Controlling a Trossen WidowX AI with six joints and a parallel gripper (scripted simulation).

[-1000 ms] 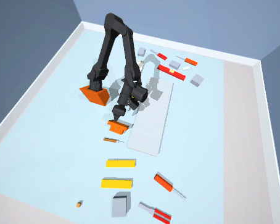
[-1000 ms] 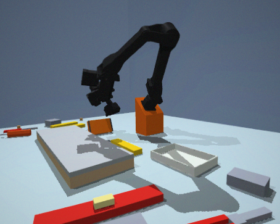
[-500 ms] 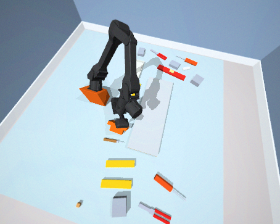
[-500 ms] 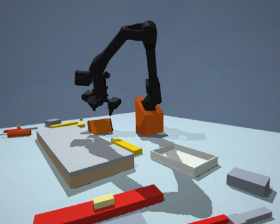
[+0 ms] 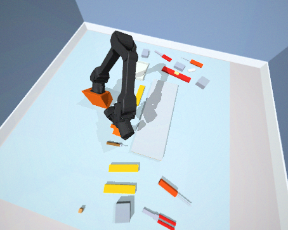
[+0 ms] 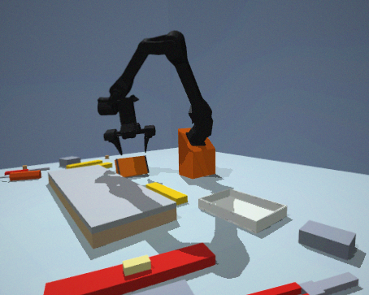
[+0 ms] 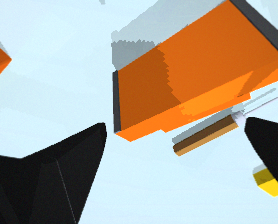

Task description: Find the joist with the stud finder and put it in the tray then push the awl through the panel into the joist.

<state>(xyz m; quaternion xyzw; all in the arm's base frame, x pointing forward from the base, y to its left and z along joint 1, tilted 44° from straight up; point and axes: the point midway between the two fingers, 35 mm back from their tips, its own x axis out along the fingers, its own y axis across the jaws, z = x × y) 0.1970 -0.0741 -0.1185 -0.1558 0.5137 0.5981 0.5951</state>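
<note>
Now: the orange stud finder 3 cm ahead of my gripper tip, 2 cm to the right of it and 6 cm below it. The rest, counted from my gripper tip: brown-handled awl (3 cm ahead, 8 cm to the right, 7 cm below); red level (20 cm ahead, 56 cm to the left, 7 cm below); white tray (8 cm behind, 48 cm to the left, 7 cm below).
</note>
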